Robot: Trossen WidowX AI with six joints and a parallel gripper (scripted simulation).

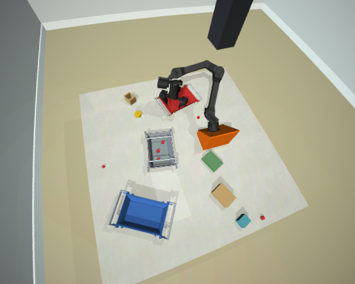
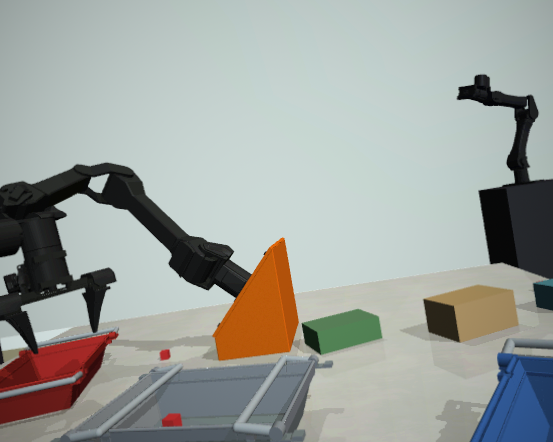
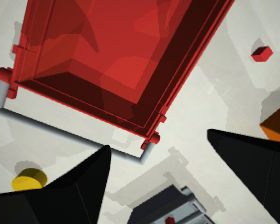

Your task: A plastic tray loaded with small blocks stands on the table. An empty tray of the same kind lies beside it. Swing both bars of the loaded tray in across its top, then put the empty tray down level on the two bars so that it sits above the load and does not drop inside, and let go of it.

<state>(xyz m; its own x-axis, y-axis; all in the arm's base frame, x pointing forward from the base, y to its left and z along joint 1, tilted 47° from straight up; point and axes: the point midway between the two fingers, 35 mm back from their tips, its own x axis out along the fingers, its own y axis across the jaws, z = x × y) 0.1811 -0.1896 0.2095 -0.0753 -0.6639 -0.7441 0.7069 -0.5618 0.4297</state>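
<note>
The red tray lies 90 mm to the right of my gripper tip, 80 mm behind it and 60 mm below it. The rest, counted from my gripper tip: green block: 450 mm to the left, 110 mm behind, 80 mm below; then brown box: 260 mm ahead, 230 mm to the right, 90 mm below; then yellow disc: 240 mm ahead, 90 mm to the right, 90 mm below.
</note>
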